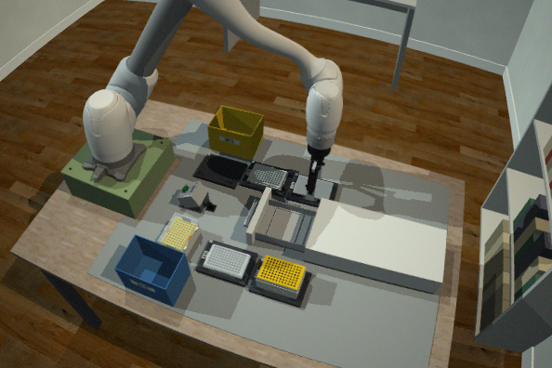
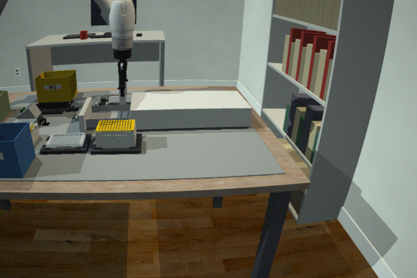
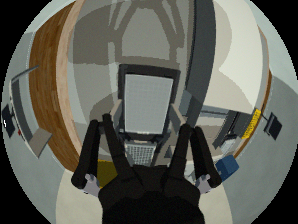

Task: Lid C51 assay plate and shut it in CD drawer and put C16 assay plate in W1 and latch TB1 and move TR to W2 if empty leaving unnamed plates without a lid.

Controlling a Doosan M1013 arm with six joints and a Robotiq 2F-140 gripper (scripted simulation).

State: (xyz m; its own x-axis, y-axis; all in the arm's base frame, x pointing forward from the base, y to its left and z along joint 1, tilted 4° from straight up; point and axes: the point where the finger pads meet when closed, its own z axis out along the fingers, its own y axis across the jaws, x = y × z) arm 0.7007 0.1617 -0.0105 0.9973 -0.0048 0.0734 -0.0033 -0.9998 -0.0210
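My gripper is now 2 cm above the grey plate lid. Also, from my hand: cooler CD: 18 cm to the right, 12 cm ahead, 1 cm below; black plate: 3 cm below; cooler drawer: 18 cm to the right, 2 cm below, 1 cm behind.
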